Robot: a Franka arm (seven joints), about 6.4 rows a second.
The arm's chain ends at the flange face. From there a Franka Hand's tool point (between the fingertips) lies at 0.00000 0.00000 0.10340 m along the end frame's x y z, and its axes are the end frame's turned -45 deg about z.
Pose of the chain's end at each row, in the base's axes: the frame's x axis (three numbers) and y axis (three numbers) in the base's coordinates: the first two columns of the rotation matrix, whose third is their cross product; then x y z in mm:
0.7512 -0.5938 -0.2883 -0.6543 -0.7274 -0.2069 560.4 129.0 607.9
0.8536 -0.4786 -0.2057 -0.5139 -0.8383 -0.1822 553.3 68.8 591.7
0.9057 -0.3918 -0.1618 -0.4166 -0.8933 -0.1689 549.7 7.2 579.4
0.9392 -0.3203 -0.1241 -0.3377 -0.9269 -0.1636 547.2 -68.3 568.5
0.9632 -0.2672 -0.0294 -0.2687 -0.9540 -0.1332 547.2 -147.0 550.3
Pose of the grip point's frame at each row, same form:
0.9938 0.0945 -0.0576 0.0685 -0.9342 -0.3502 551.4 164.6 511.2
0.9670 0.2543 -0.0166 0.2402 -0.9312 -0.2743 544.5 95.8 492.3
0.9350 0.3546 0.0050 0.3458 -0.9087 -0.2338 541.6 30.0 478.9
0.9029 0.4289 0.0279 0.4253 -0.8819 -0.2034 540.7 -48.1 467.3
0.8711 0.4856 0.0734 0.4911 -0.8635 -0.1150 548.0 -132.9 447.9

